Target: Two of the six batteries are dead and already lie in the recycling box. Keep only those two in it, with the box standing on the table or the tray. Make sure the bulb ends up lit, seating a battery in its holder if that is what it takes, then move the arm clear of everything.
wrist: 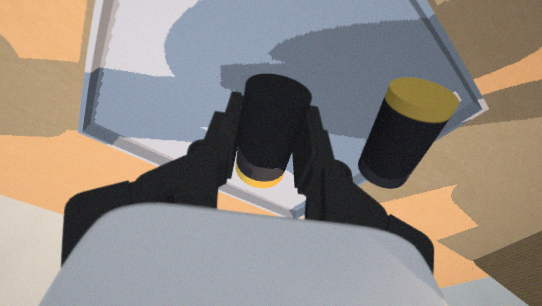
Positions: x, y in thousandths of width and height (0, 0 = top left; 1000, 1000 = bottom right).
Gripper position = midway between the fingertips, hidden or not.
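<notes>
Visible: a blue-grey tray (281, 273), and with it the gripper (499, 391).
</notes>
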